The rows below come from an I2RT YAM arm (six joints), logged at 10 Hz.
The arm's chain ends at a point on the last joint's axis. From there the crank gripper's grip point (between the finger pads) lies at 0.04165 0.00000 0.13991 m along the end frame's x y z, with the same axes.
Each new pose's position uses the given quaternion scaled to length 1; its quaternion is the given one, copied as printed.
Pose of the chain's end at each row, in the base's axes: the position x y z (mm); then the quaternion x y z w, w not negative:
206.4, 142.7, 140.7, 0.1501, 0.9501, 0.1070, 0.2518
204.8, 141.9, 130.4, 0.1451, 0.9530, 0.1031, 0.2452
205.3, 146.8, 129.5, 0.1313, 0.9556, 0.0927, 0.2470
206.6, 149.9, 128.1, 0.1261, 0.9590, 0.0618, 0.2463
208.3, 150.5, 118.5, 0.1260, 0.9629, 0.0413, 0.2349
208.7, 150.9, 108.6, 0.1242, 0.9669, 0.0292, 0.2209
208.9, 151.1, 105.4, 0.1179, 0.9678, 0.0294, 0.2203
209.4, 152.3, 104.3, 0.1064, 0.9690, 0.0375, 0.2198
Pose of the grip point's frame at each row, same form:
243.3, 174.7, 3.1, 0.1501, 0.9501, 0.1070, 0.2518
239.5, 173.1, -7.9, 0.1451, 0.9530, 0.1031, 0.2452
239.6, 174.9, -9.6, 0.1313, 0.9556, 0.0927, 0.2470
239.6, 169.1, -12.8, 0.1261, 0.9590, 0.0618, 0.2463
237.3, 164.3, -23.9, 0.1260, 0.9629, 0.0413, 0.2349
233.2, 161.7, -34.9, 0.1242, 0.9669, 0.0292, 0.2209
233.1, 161.8, -38.2, 0.1179, 0.9678, 0.0294, 0.2203
233.4, 165.2, -39.1, 0.1064, 0.9690, 0.0375, 0.2198

